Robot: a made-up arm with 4 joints.
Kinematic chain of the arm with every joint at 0, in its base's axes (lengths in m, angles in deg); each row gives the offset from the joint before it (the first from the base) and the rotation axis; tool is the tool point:
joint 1: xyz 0 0 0.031 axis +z
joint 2: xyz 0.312 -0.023 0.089 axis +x
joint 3: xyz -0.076 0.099 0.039 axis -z
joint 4: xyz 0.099 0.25 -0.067 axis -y
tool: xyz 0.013 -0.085 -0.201
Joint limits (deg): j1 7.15..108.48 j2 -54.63..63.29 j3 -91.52..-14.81 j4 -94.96..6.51
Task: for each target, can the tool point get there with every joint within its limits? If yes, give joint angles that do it. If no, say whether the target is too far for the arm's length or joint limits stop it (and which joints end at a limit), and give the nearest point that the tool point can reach.
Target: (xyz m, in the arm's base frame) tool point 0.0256 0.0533 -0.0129
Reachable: yes | joints 83.64 -26.24 -75.41 -67.25
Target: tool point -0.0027 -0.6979 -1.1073
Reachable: no: too far | nearest point 0.1269 -0.0304 -0.2385 | short by 1.103 m
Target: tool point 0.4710 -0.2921 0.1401
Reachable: no: joint limits stop it (at a limit: joint 2, joint 3) | nearest point 0.1215 -0.0754 0.0147 | short by 0.430 m
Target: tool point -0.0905 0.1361 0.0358
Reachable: yes | joints 55.79 25.28 -62.36 -56.19
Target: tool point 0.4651 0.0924 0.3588
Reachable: no: joint limits stop it (at a limit: joint 1, joint 2, joint 3, joint 4) | nearest point 0.2829 0.3487 0.2800 | short by 0.324 m
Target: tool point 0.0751 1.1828 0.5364
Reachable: no: too far | nearest point 0.0285 0.4481 0.2800 | short by 0.780 m
